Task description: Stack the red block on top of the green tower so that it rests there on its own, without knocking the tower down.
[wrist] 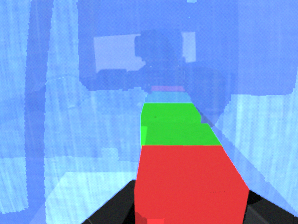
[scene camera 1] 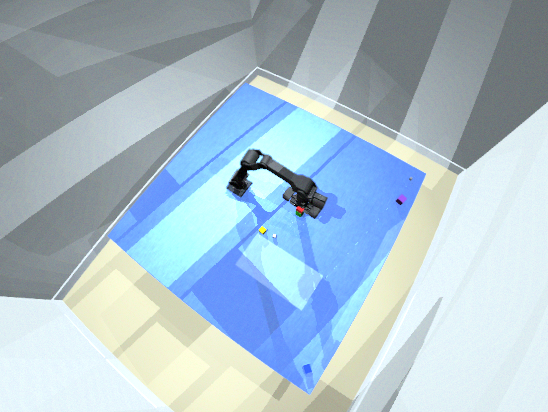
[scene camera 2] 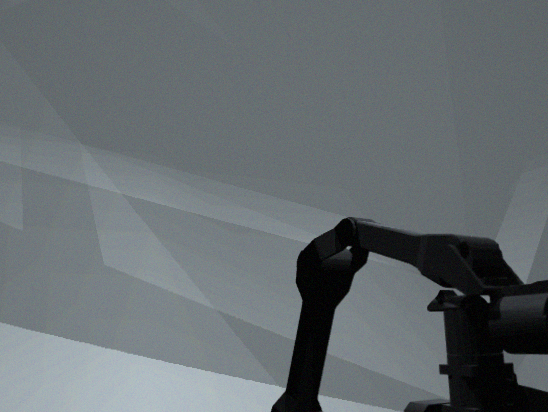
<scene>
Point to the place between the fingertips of my gripper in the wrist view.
At 182, 189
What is my gripper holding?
A red block.
</scene>
